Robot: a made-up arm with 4 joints.
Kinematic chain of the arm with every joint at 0, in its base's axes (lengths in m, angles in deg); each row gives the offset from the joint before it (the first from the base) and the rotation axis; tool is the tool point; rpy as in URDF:
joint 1: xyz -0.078 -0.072 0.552 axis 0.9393 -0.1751 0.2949
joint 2: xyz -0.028 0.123 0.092 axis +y
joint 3: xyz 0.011 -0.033 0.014 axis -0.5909 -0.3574 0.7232
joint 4: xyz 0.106 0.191 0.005 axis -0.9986 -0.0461 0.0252
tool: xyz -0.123 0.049 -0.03 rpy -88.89 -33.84 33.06
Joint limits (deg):
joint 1: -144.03..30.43
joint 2: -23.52..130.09
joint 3: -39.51..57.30
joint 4: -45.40..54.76
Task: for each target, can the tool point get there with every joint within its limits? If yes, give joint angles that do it. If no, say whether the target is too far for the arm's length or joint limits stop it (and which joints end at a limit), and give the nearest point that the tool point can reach.
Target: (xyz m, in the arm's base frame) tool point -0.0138 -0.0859 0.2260
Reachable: yes | joints -102.64 74.40 -16.42 4.15
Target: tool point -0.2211 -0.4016 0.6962
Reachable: no: joint limits stop it (at a limit: joint 1, joint 2, joint 3) | nearest point -0.1916 -0.2350 0.4683 | short by 0.284 m
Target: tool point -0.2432 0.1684 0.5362
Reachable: yes | joints -21.98 46.72 49.85 28.57
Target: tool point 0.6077 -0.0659 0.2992
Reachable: no: too far | nearest point 0.1445 -0.0172 0.2855 | short by 0.466 m
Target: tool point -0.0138 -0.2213 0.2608
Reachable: yes | joints -122.50 70.71 -22.70 -12.13
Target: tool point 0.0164 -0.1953 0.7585
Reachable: no: joint limits stop it (at a limit: joint 1, joint 2, joint 3, joint 4) | nearest point -0.2148 -0.0515 0.8304 | short by 0.282 m
